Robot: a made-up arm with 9 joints. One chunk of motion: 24 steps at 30 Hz.
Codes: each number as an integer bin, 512 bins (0 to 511) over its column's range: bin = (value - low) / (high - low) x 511, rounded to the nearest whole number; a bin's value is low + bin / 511 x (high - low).
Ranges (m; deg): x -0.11..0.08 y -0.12..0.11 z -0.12..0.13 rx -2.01..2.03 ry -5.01..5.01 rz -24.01..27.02
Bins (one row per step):
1: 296 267 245 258 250 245
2: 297 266 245 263 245 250
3: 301 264 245 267 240 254
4: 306 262 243 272 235 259
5: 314 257 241 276 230 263
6: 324 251 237 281 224 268
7: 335 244 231 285 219 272
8: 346 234 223 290 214 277
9: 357 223 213 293 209 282
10: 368 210 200 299 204 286
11: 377 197 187 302 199 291
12: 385 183 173 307 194 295
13: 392 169 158 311 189 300
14: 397 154 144 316 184 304
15: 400 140 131 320 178 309
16: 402 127 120 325 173 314
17: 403 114 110 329 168 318
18: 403 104 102 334 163 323
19: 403 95 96 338 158 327
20: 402 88 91 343 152 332
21: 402 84 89 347 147 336
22: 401 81 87 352 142 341
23: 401 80 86 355 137 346
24: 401 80 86 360 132 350
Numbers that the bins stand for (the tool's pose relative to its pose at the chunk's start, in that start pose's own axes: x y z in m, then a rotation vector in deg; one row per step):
1: 0.0001 0.0002 -0.0001 0.03 -0.11 0.46
2: 0.0004 -0.0003 -0.0001 0.07 -0.21 0.96
3: 0.0019 -0.0012 -0.0001 0.10 -0.30 1.36
4: 0.0038 -0.0021 -0.0011 0.14 -0.40 1.85
5: 0.0068 -0.0043 -0.0021 0.17 -0.50 2.25
6: 0.0105 -0.0070 -0.0041 0.21 -0.62 2.75
7: 0.0146 -0.0102 -0.0070 0.24 -0.72 3.15
8: 0.0186 -0.0147 -0.0109 0.28 -0.81 3.65
9: 0.0227 -0.0196 -0.0158 0.31 -0.91 4.15
10: 0.0268 -0.0255 -0.0222 0.35 -1.01 4.55
11: 0.0302 -0.0313 -0.0285 0.38 -1.11 5.05
12: 0.0332 -0.0376 -0.0354 0.42 -1.21 5.45
13: 0.0358 -0.0439 -0.0427 0.45 -1.30 5.95
14: 0.0376 -0.0507 -0.0495 0.49 -1.40 6.35
15: 0.0387 -0.0570 -0.0559 0.52 -1.52 6.85
16: 0.0395 -0.0628 -0.0613 0.56 -1.62 7.35
17: 0.0398 -0.0687 -0.0662 0.59 -1.72 7.75
18: 0.0398 -0.0732 -0.0701 0.63 -1.81 8.25
19: 0.0398 -0.0772 -0.0730 0.66 -1.91 8.65
20: 0.0395 -0.0804 -0.0755 0.70 -2.03 9.14
21: 0.0395 -0.0822 -0.0765 0.73 -2.13 9.54
22: 0.0391 -0.0835 -0.0774 0.77 -2.23 10.04
23: 0.0391 -0.0840 -0.0779 0.80 -2.32 10.54
24: 0.0391 -0.0840 -0.0779 0.84 -2.42 10.94

